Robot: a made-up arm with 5 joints.
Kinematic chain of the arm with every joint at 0, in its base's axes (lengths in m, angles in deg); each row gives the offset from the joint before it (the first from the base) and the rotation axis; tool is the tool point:
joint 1: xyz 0 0 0.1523 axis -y
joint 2: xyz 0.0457 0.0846 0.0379 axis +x
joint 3: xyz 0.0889 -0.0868 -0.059 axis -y
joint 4: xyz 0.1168 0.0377 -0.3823 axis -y
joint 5: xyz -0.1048 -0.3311 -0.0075 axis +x
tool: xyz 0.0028 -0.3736 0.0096
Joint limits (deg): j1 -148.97..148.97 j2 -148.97..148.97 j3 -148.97..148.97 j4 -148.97..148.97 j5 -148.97..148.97
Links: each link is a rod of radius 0.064 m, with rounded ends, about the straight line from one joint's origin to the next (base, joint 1, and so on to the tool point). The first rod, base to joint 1, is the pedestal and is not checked.
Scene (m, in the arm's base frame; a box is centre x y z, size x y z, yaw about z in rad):
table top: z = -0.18
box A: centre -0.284 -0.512 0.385 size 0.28 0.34 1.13 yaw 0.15
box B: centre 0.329 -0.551 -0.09 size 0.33 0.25 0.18 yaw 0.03
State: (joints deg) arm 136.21 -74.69 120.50 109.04 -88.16
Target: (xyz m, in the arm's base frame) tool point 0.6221 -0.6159 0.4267
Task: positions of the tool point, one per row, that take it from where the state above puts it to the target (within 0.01 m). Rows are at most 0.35 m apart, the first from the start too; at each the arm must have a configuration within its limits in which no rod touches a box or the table.
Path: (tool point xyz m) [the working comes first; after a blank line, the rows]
Joints at the target: 46.67 -21.18 50.22 133.54 -62.54
Straight joint move there: touches box A.

1: -0.6747 0.0068 0.6643
2: -0.4101 -0.0373 0.8711
3: -0.0920 -0.0749 0.9525
4: 0.2234 -0.1059 0.9013
5: 0.4847 -0.1297 0.7340
6: 0.6529 -0.1468 0.4857
7: 0.7083 -0.1574 0.2016
8: 0.6514 -0.1623 -0.0711
9: 0.6928 -0.3147 0.0694
10: 0.6930 -0.4454 0.2025
11: 0.6658 -0.5474 0.3208
12: 0.6221 -0.6159 0.4266

